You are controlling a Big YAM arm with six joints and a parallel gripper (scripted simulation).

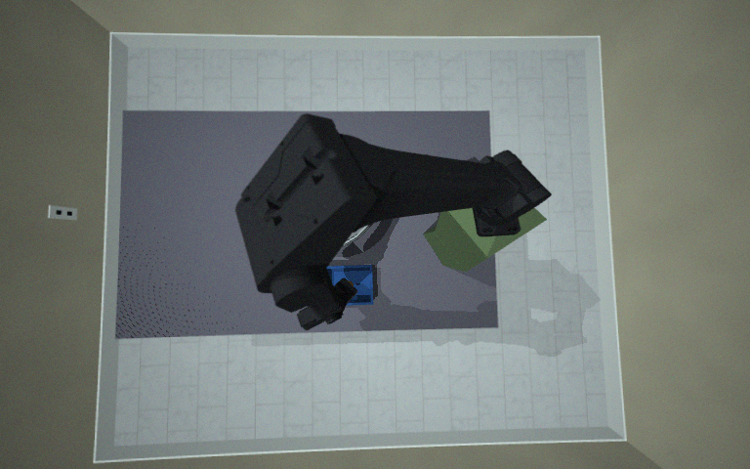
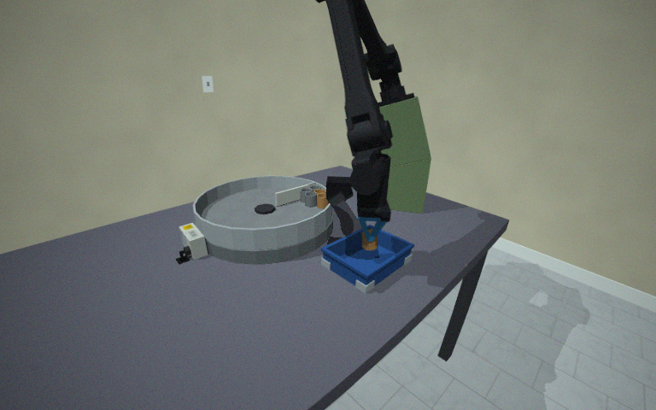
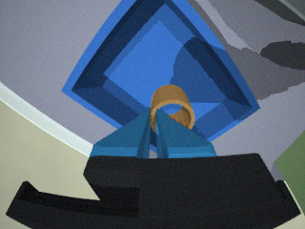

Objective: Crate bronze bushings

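Right now my hand is 10 mm past the blue crate, 10 mm to the left of it and 60 mm above it. Round my hand: grey turning table 60 mm ahead, 360 mm to the right, 30 mm below.
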